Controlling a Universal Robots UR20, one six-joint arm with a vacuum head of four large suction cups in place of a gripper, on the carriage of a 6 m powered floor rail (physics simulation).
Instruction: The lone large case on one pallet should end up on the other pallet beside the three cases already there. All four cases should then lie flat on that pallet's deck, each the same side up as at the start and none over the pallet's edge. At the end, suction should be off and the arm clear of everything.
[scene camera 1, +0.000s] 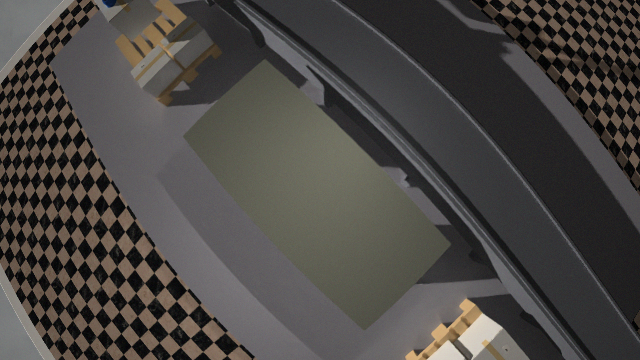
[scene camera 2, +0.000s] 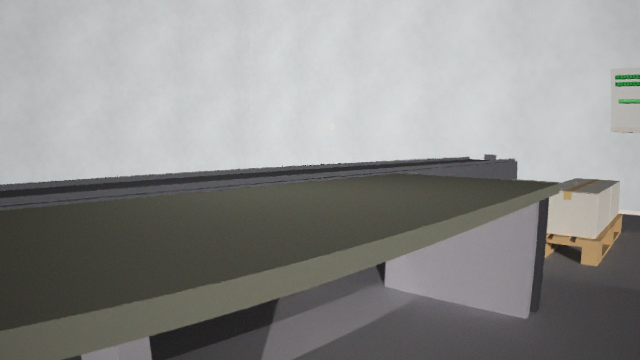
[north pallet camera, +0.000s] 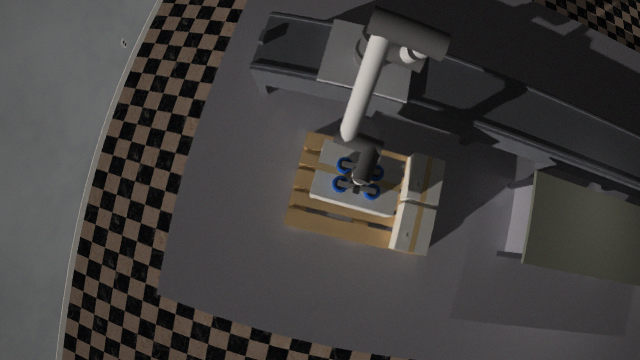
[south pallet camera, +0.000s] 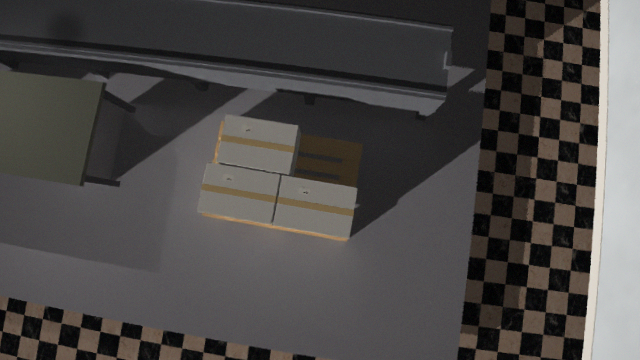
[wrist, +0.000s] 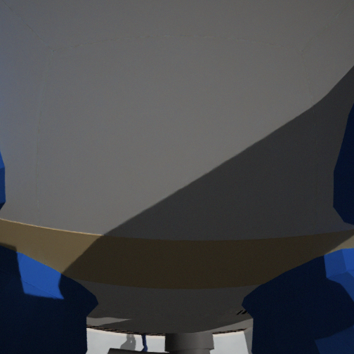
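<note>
The vacuum gripper (north pallet camera: 357, 178) (wrist: 172, 240) is shut on the lone large case (north pallet camera: 322, 185) (wrist: 175, 125) (scene camera 1: 132, 22), its blue cups on the taped top. It holds the case level, raised over the north pallet (north pallet camera: 305, 220) (scene camera 1: 127, 50); the gap beneath is hard to judge. On the south pallet (south pallet camera: 330, 148) (scene camera 2: 592, 252) three large cases lie flat: one at back left (south pallet camera: 257, 159), one at front left (south pallet camera: 235, 204), one at front right (south pallet camera: 315, 219). The back right part of that deck is bare.
Two smaller taped cases (north pallet camera: 414, 175) (north pallet camera: 404, 227) stand on the north pallet's table side, close to the held case. A green table (scene camera 1: 320, 190) (scene camera 2: 250, 225) (north pallet camera: 580, 230) (south pallet camera: 45, 130) stands between the pallets. The rail (north pallet camera: 290, 42) (south pallet camera: 250, 40) runs behind them; the carriage (north pallet camera: 335, 60) is near its north end.
</note>
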